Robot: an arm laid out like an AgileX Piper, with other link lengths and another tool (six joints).
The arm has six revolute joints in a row. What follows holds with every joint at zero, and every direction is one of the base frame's.
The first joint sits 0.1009 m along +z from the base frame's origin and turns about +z.
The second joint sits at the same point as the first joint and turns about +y.
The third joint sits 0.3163 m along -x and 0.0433 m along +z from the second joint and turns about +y.
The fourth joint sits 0.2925 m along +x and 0.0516 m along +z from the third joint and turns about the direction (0.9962, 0, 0.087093).
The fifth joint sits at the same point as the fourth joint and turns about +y.
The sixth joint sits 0.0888 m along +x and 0.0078 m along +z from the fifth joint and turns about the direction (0.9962, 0, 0.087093).
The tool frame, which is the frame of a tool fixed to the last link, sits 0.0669 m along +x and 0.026 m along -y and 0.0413 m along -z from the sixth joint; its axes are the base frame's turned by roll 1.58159, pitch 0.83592 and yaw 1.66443 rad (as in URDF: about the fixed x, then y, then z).
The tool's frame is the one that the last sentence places.
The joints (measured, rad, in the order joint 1, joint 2, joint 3, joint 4, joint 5, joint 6), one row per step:
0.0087, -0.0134, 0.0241, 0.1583, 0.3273, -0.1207
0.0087, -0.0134, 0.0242, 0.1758, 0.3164, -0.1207
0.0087, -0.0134, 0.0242, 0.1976, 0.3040, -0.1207
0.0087, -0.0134, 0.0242, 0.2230, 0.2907, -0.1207
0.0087, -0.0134, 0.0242, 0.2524, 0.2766, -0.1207
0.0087, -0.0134, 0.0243, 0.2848, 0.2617, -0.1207
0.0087, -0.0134, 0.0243, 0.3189, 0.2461, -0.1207
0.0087, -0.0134, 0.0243, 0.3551, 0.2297, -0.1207
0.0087, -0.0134, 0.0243, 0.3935, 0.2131, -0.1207
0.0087, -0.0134, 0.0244, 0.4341, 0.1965, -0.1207
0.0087, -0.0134, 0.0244, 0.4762, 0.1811, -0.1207
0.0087, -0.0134, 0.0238, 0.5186, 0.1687, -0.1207
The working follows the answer.
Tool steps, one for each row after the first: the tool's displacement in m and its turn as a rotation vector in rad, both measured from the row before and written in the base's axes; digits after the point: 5 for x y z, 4 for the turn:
0.00087, 0.00140, 0.00115, 0.0177, -0.0105, -0.0005
0.00097, 0.00171, 0.00136, 0.0220, -0.0120, -0.0006
0.00102, 0.00195, 0.00149, 0.0256, -0.0128, -0.0008
0.00105, 0.00219, 0.00161, 0.0297, -0.0134, -0.0011
0.00107, 0.00232, 0.00171, 0.0327, -0.0140, -0.0015
0.00109, 0.00231, 0.00191, 0.0345, -0.0146, -0.0020
0.00111, 0.00231, 0.00208, 0.0366, -0.0152, -0.0026
0.00108, 0.00232, 0.00218, 0.0389, -0.0151, -0.0031
0.00103, 0.00232, 0.00220, 0.0411, -0.0147, -0.0036
0.00092, 0.00233, 0.00216, 0.0426, -0.0135, -0.0035
0.00071, 0.00238, 0.00210, 0.0428, -0.0111, -0.0027

Tool pose at each row, in the base's axes (x y z in m, rotation vector in rad; rounded; the steps above come from the unrounded poses):
0.11326, -0.01589, 0.10473, 0.6278, 1.8576, 0.6450
0.11413, -0.01448, 0.10588, 0.6353, 1.8438, 0.6639
0.11511, -0.01277, 0.10725, 0.6449, 1.8273, 0.6870
0.11612, -0.01082, 0.10873, 0.6567, 1.8090, 0.7135
0.11717, -0.00863, 0.11034, 0.6709, 1.7886, 0.7437
0.11825, -0.00631, 0.11205, 0.6871, 1.7664, 0.7764
0.11934, -0.00400, 0.11396, 0.7044, 1.7424, 0.8102
0.12044, -0.00169, 0.11604, 0.7231, 1.7164, 0.8455
0.12152, 0.00062, 0.11822, 0.7435, 1.6891, 0.8822
0.12255, 0.00294, 0.12042, 0.7658, 1.6605, 0.9202
0.12346, 0.00527, 0.12258, 0.7894, 1.6318, 0.9589
0.12417, 0.00765, 0.12469, 0.8137, 1.6049, 0.9976

